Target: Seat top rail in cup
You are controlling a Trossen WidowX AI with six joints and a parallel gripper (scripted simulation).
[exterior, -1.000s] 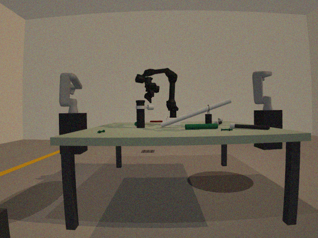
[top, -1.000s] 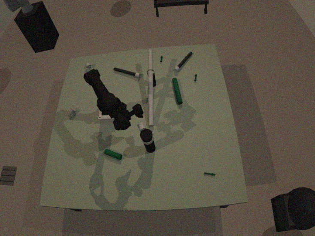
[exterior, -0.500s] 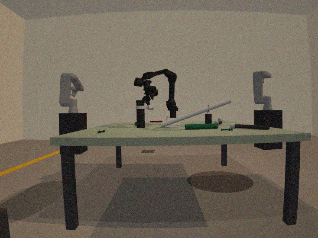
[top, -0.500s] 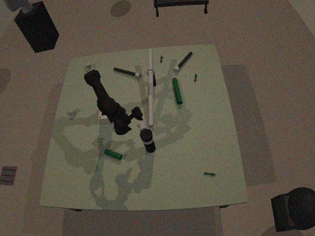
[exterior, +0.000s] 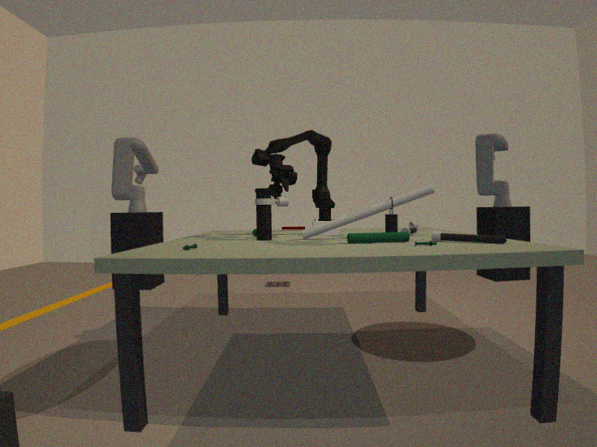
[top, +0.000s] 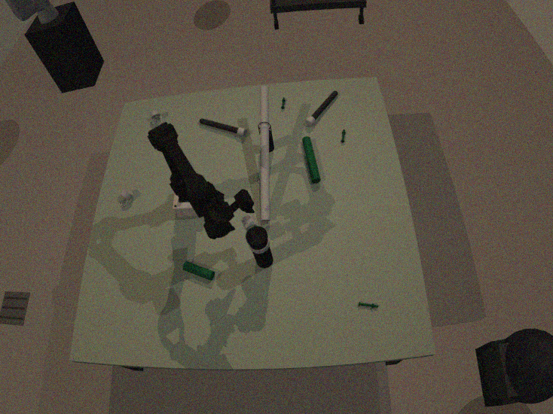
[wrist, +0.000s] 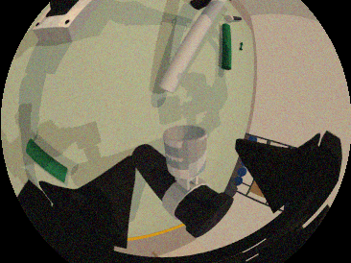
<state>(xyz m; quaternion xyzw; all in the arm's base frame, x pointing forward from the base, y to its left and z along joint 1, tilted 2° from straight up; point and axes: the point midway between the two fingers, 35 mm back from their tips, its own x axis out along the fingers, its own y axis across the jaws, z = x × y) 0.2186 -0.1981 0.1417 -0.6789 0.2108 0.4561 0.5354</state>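
Now: gripper tip 3 cm short of the pale brace band, 4 cm to the left of it and 2 cm above it. The rest, counted from my gripper tip: small post 8 cm ahead, 43 cm to the left, 7 cm below; then long green cylinder 25 cm ahead, 33 cm to the left, 15 cm below.
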